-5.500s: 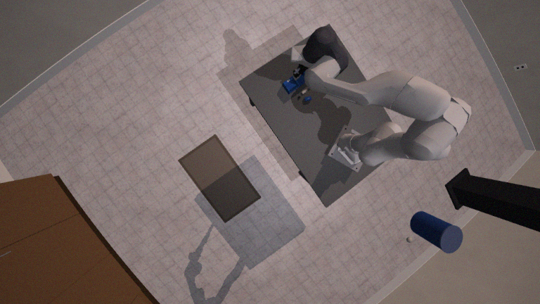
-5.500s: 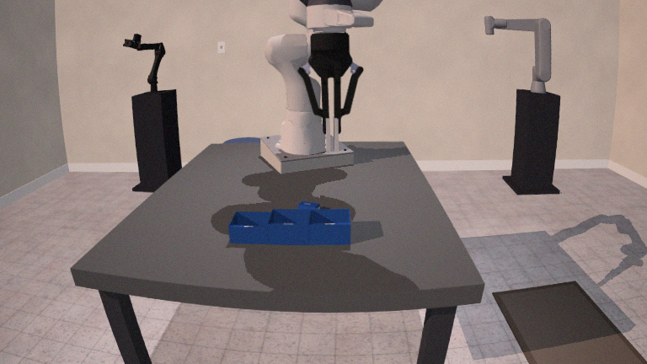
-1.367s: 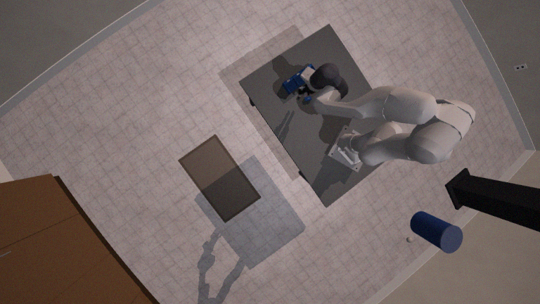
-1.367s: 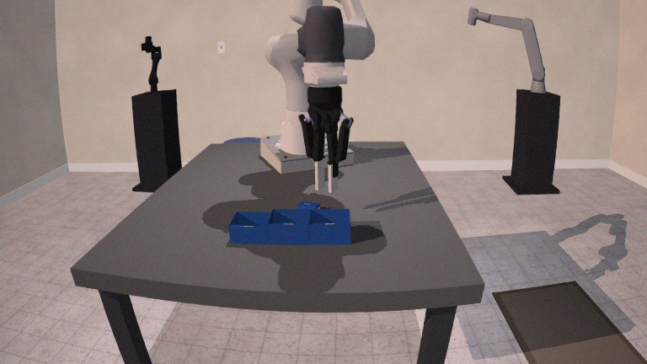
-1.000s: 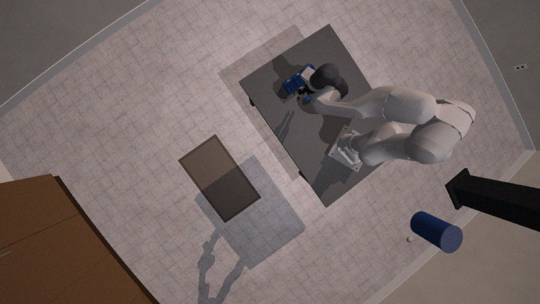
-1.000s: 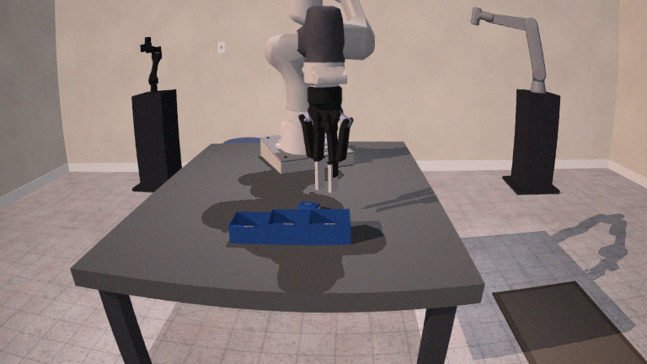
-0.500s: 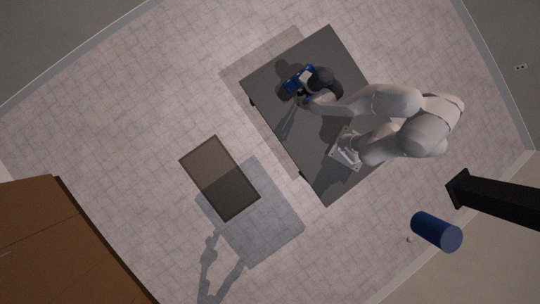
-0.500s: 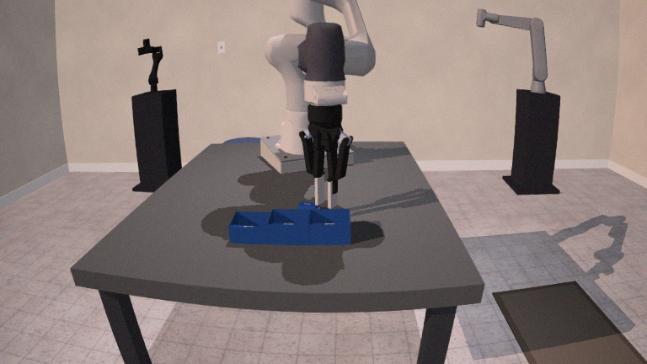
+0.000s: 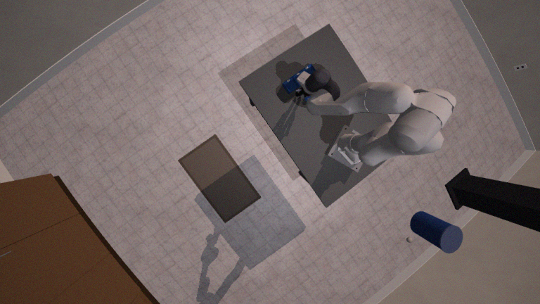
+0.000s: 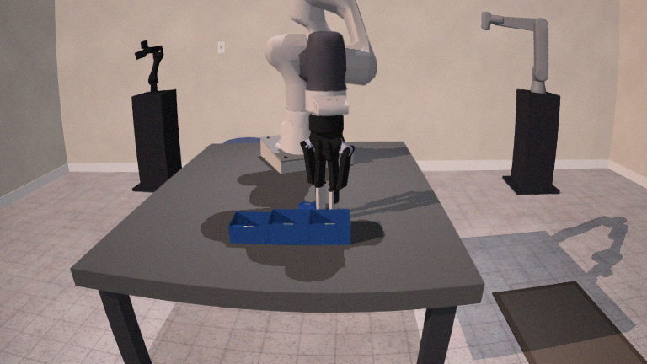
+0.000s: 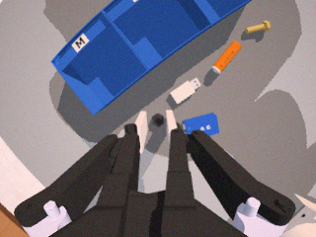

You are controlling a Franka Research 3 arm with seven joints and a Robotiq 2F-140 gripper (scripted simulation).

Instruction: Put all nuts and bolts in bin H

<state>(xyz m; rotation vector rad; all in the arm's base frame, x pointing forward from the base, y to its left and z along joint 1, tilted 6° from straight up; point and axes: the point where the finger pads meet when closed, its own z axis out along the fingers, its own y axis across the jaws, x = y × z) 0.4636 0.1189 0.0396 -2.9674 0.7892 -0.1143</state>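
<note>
My hand is 4 cm above the dark round piece. From my hand the other things lie so: orange stick-like thing (2 cm ahead, 13 cm to the right, 3 cm below); blue block (4 cm behind, 4 cm to the right, 3 cm below); blue bin (11 cm ahead, 7 cm to the right, 2 cm below).
</note>
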